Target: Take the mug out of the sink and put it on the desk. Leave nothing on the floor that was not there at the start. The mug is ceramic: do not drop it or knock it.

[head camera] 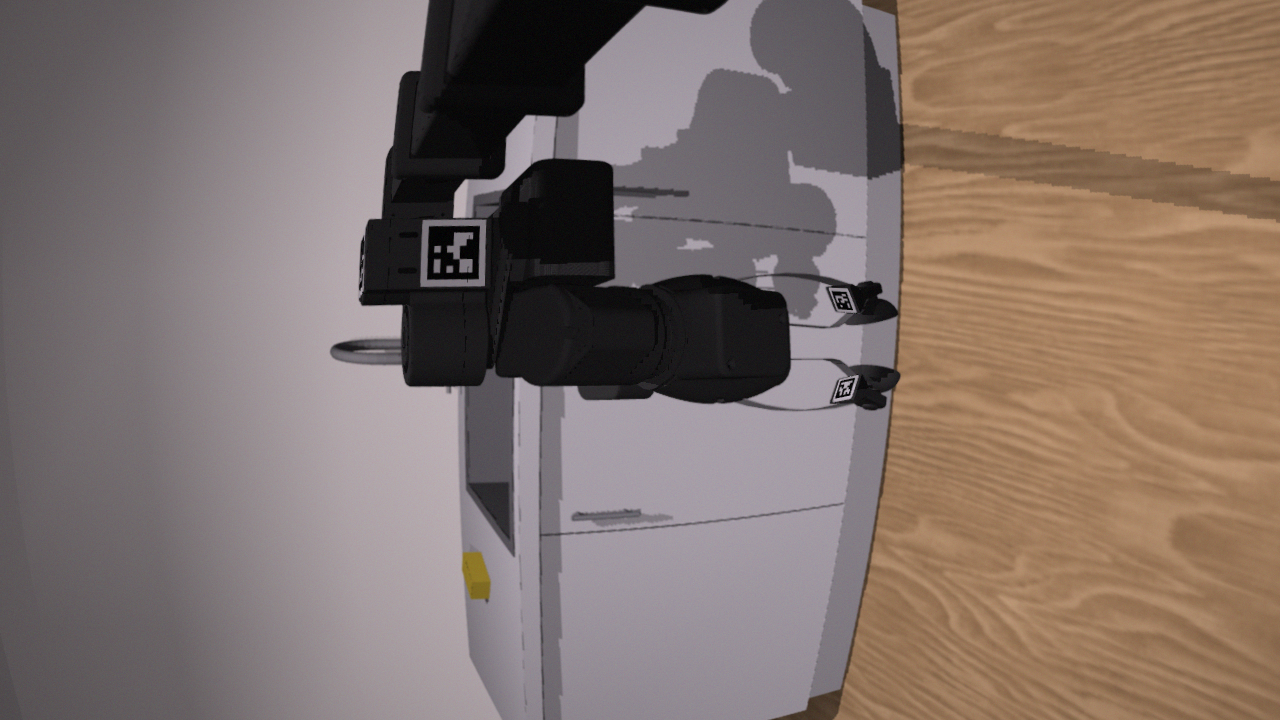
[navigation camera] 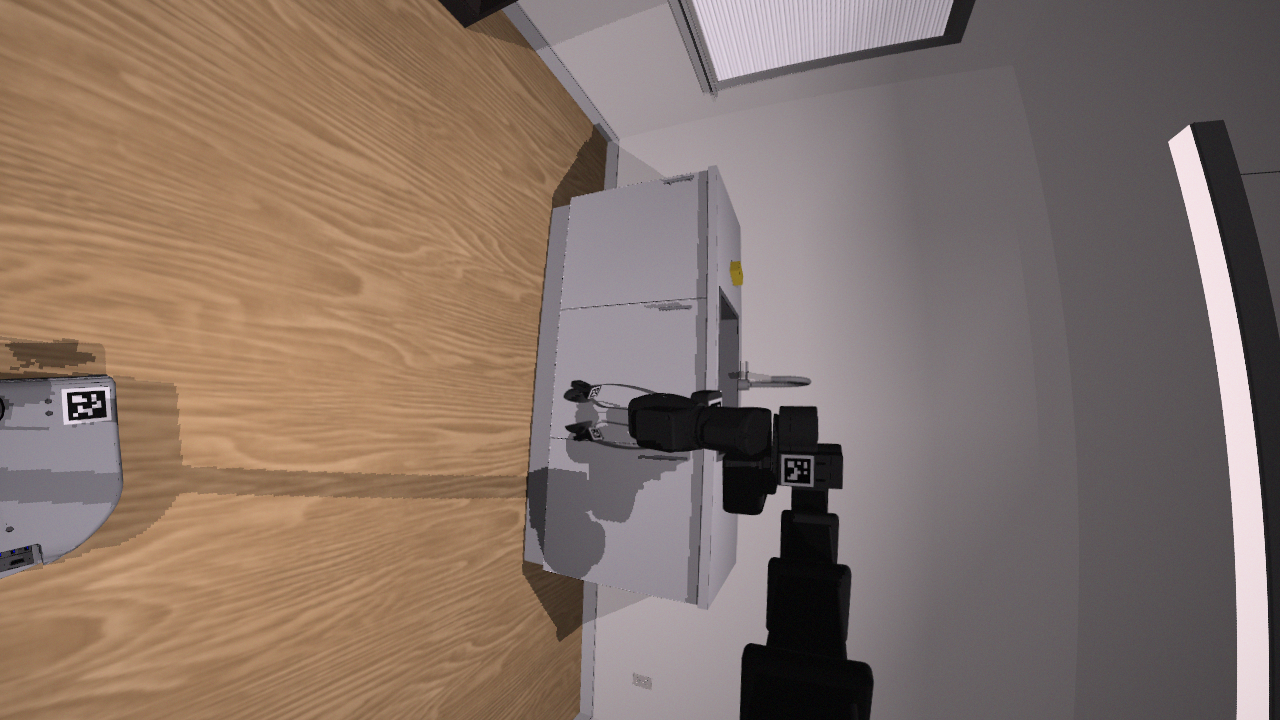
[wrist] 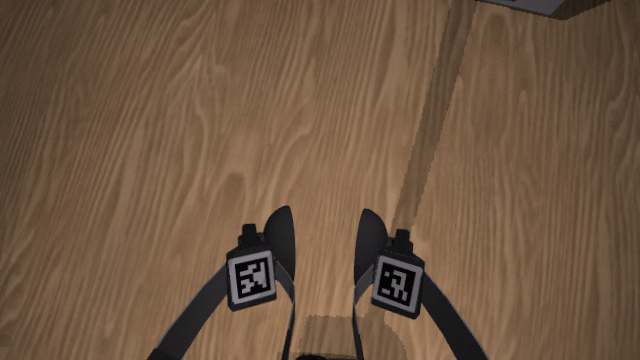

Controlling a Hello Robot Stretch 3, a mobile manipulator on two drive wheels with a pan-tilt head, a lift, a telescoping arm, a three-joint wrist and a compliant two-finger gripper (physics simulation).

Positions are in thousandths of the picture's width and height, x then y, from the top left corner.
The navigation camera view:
my gripper: 446, 569
sink cabinet: 499, 405
